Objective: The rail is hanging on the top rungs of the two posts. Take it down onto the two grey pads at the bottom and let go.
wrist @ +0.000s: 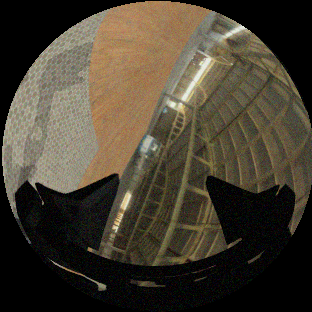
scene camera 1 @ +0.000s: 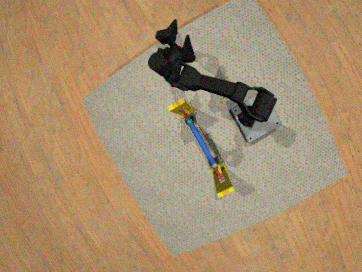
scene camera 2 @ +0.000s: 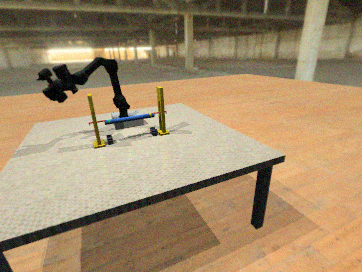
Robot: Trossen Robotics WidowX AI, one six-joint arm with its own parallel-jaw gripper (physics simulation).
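Where they show: gripper, fingertip midpoint: (wrist: pixel 164 179) (scene camera 1: pixel 181 27) (scene camera 2: pixel 42 87); arm's base at its link origin: (scene camera 1: pixel 245 117) (scene camera 2: pixel 123 116).
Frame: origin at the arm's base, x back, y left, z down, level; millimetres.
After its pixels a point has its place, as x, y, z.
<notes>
The blue rail (scene camera 1: pixel 202 143) @[-257, -18, -69] (scene camera 2: pixel 131 119) @[-273, -15, -54] has red ends and a green band near one end. It hangs level between two yellow posts, its ends at the left post (scene camera 2: pixel 93 112) @[-278, -217, -133] and the right post (scene camera 2: pixel 160 102) @[-305, 168, -138] about halfway up them in scene camera 2. Two dark grey pads stand below it, a left pad (scene camera 2: pixel 110 139) @[-276, -155, 43] and a right pad (scene camera 2: pixel 153 131) @[-298, 109, 43], apart from the rail. My gripper (scene camera 1: pixel 181 30) @[-57, -435, -266] (wrist: pixel 164 179) @[-57, -435, -266] is open and empty, raised beyond the green-banded end and away from the rail. Rail and posts do not show in the wrist view.
The arm's base plate (scene camera 1: pixel 257 131) @[16, 100, 6] stands on the light mat-like table top (scene camera 1: pixel 145 200) @[-794, 112, 74] (scene camera 2: pixel 200 150) @[-629, 246, 74], behind the posts in scene camera 2. The arm reaches past the post near the green band. The table's dark front edge (scene camera 2: pixel 150 200) @[-843, -125, 94] and the wooden floor (scene camera 2: pixel 310 200) also show.
</notes>
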